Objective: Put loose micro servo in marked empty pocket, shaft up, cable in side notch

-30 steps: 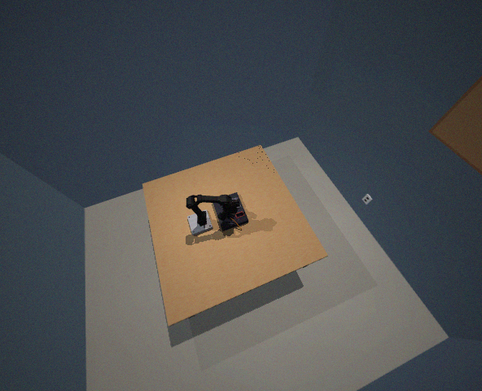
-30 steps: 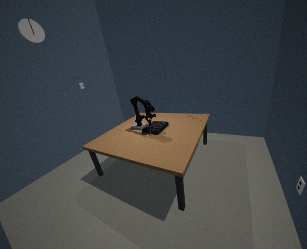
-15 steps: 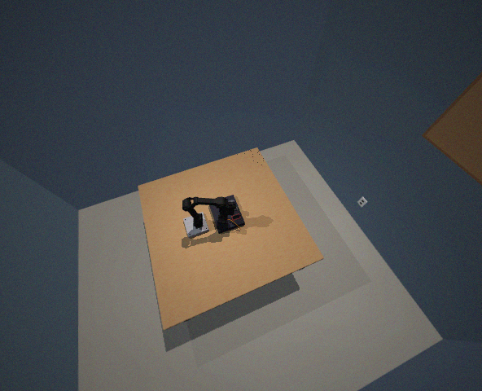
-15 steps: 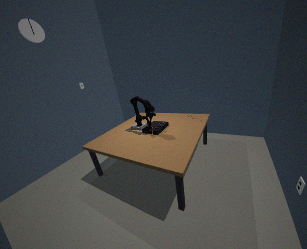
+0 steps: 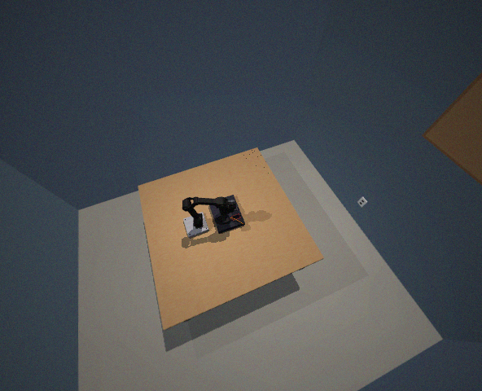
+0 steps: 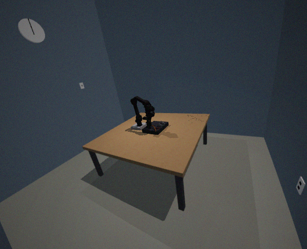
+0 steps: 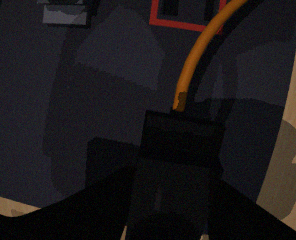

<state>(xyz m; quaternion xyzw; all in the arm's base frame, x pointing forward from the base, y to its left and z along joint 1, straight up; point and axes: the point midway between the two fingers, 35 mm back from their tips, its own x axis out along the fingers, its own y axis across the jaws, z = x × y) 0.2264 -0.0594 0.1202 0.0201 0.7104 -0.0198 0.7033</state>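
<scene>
Now: gripper tip 10 mm past the dark deck, 70 mm to the right of it and 100 mm above it.
</scene>
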